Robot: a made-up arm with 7 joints. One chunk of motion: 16 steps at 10 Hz.
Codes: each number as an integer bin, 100 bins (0 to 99) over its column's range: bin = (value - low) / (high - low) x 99, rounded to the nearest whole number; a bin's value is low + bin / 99 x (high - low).
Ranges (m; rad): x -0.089..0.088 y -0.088..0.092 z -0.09..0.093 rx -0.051..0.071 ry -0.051..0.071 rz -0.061..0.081
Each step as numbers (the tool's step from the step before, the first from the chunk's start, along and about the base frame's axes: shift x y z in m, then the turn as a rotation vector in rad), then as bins.
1 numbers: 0.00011 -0.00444 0.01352 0.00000 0.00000 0.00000
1 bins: 50 46 56 41 41 43
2 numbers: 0.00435 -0.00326 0.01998 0.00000 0.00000 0.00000
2 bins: 52 47 59 41 41 43
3 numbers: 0.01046 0.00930 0.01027 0.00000 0.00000 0.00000
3 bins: 56 54 54 41 41 43
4 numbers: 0.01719 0.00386 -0.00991 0.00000 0.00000 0.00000
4 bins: 59 51 43 41 41 43
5 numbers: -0.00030 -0.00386 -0.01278 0.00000 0.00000 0.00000
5 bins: 50 46 42 41 41 43
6 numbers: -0.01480 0.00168 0.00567 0.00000 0.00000 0.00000
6 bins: 42 49 52 41 41 43
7 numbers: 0.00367 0.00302 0.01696 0.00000 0.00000 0.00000
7 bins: 52 50 58 41 41 43
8 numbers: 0.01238 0.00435 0.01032 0.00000 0.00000 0.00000
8 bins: 57 51 54 41 41 43
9 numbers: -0.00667 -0.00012 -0.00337 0.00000 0.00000 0.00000
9 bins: 46 48 47 41 41 43
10 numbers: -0.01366 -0.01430 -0.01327 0.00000 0.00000 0.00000
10 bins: 42 41 42 41 41 43
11 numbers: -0.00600 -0.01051 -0.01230 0.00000 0.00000 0.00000
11 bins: 46 43 42 41 41 43
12 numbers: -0.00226 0.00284 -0.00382 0.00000 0.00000 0.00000
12 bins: 49 50 47 41 41 43
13 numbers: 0.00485 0.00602 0.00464 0.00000 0.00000 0.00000
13 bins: 52 52 51 41 41 43
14 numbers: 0.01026 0.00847 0.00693 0.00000 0.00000 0.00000
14 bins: 56 53 52 41 41 43
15 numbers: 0.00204 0.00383 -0.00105 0.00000 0.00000 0.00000
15 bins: 51 51 48 41 41 43
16 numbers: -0.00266 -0.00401 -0.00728 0.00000 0.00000 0.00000
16 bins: 48 46 45 41 41 43
